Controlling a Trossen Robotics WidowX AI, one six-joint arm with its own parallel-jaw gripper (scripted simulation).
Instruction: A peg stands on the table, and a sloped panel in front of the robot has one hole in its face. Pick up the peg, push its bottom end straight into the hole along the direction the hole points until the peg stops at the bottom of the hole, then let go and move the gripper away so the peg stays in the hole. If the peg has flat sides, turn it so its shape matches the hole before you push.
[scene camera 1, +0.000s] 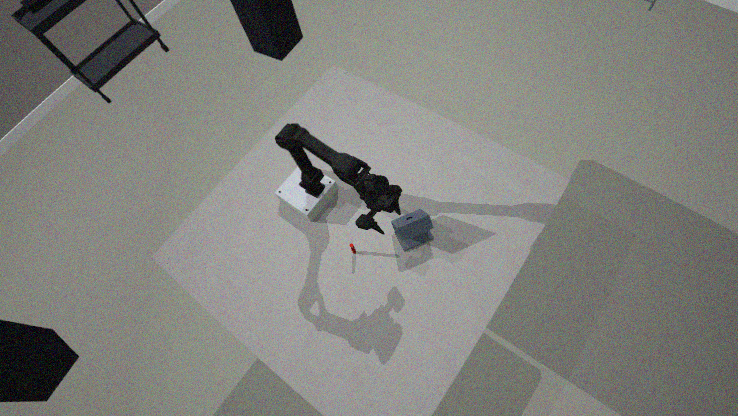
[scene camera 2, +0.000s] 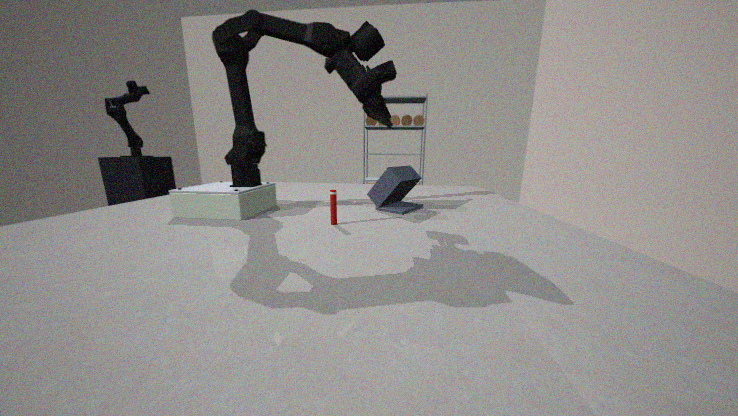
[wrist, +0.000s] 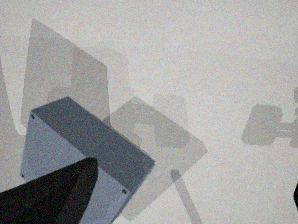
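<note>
There is a grey-blue sloped panel (scene camera 2: 395, 183) here, and I see the grey-blue sloped panel (scene camera 1: 420, 222) too. My gripper (scene camera 2: 390, 122) is open and holds nothing. I also see my gripper (scene camera 1: 391, 224), and once more I find my gripper (wrist: 197, 178).
</note>
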